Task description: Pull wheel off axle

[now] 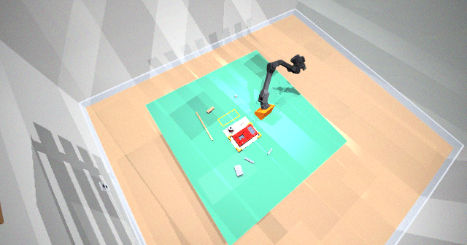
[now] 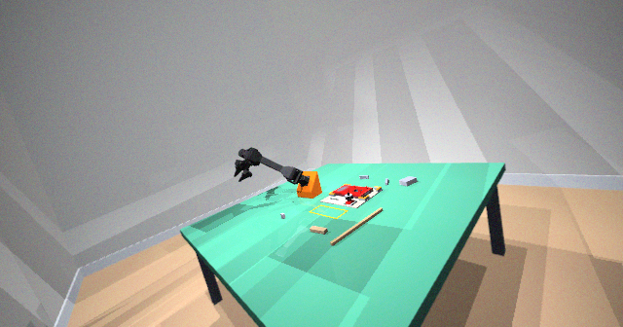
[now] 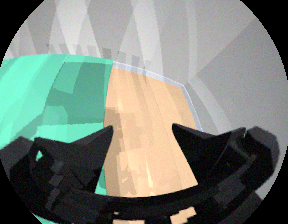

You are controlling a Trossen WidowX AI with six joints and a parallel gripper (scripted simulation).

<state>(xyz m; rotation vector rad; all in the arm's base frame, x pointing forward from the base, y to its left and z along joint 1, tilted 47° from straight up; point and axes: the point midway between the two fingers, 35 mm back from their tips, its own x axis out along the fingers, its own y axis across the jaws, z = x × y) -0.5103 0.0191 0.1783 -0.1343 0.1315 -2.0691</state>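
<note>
The grey wheel lies 89 cm ahead of my gripper tip, 12 cm below it and 6 cm to the left of it. The rest, counted from my gripper tip: wooden block (88 cm ahead, 20 cm to the right, 15 cm below); upright axle (89 cm ahead, 12 cm below, 6 cm to the left); long wooden stick (103 cm ahead, 15 cm below, 12 cm to the right).
</note>
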